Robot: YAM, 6 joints.
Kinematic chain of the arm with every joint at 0, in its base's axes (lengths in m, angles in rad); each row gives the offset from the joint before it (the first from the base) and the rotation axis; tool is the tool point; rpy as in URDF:
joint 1: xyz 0 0 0.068 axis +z
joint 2: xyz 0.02 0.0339 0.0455 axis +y
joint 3: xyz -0.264 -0.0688 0 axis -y
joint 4: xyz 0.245 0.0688 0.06 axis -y
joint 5: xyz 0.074 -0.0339 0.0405 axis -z
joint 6: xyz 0.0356 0 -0.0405 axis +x
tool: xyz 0 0 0 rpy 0 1.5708 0
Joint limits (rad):
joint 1: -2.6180..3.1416
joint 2: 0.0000..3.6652
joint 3: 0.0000..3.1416
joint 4: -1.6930..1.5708
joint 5: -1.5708..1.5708
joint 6: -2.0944..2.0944
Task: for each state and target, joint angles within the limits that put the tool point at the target. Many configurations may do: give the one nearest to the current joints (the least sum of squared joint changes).
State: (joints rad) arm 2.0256 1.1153 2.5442 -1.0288 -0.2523 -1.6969
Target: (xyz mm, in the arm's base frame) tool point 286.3 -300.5 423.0
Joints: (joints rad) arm 2.3525 0.3621 2.7951 -1.2097 -0.2408 -1.6969
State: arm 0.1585 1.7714 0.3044 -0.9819 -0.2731 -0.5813
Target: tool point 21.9 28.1 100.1
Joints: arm 0.3892 1.7364 0.1971 -1.3043 -0.5200 -0.5813
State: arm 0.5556 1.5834 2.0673 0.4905 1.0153 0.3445
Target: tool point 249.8 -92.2 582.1
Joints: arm -0.2326 1.4712 1.8252 0.4563 1.1263 0.3445
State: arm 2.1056 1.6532 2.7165 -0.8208 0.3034 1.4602
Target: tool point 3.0 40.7 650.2
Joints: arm 1.9129 1.2973 2.6770 -1.0859 0.4813 1.4602
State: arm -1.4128 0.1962 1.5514 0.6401 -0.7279 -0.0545
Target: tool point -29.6 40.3 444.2
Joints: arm -0.7380 0.1089 0.8045 0.4585 -0.2818 -0.0545
